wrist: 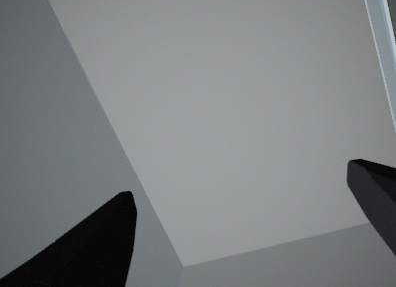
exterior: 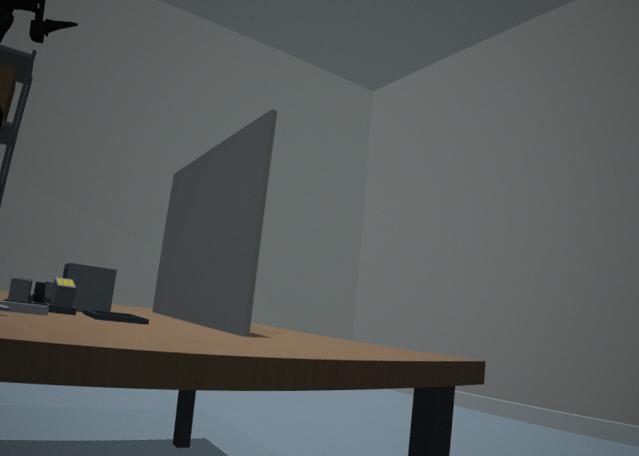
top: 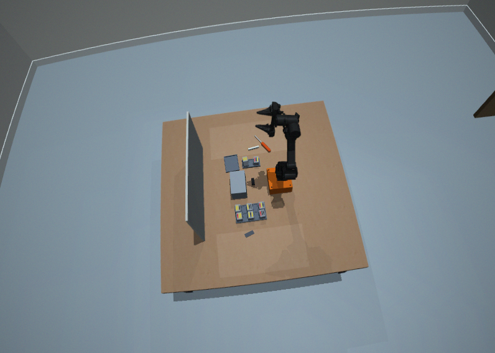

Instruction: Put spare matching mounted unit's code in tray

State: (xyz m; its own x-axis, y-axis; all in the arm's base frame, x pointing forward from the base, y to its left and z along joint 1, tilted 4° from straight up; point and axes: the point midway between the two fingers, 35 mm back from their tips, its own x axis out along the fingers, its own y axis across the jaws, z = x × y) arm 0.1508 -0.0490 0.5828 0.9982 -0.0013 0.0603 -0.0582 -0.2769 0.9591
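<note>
The grey spare block lies 22 cm to the left of my gripper tip and 65 cm below it. The rest, counted from my gripper tip: tall grey panel (40 cm ahead, 9 cm to the left, 46 cm below); flat grey tray (20 cm ahead, 12 cm to the right, 68 cm below); grey mounted unit (15 cm ahead, 8 cm to the left, 64 cm below).
</note>
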